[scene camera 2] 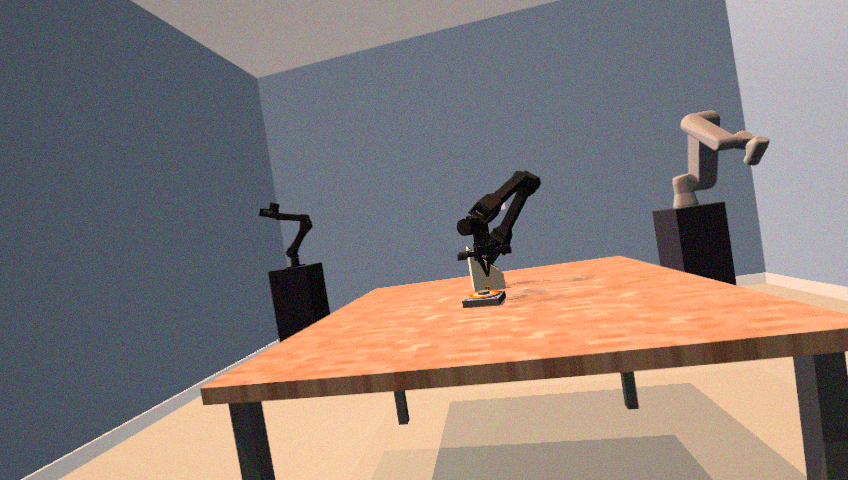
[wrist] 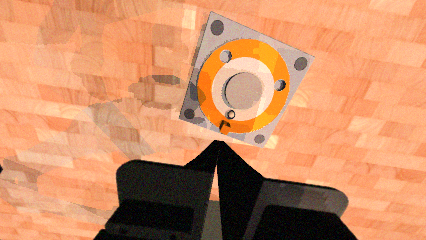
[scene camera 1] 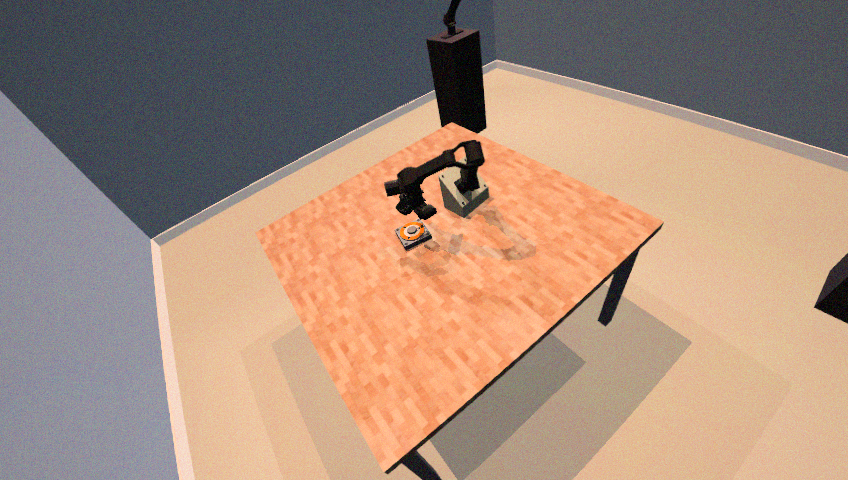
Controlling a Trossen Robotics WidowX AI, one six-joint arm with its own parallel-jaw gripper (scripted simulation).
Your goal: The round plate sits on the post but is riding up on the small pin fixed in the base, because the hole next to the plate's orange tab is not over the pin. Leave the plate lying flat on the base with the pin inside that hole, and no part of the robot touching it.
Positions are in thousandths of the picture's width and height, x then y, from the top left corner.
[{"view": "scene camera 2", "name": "gripper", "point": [575,576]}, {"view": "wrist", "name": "gripper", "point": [513,606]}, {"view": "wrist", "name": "square grey base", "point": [515,127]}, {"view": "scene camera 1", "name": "gripper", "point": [497,457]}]
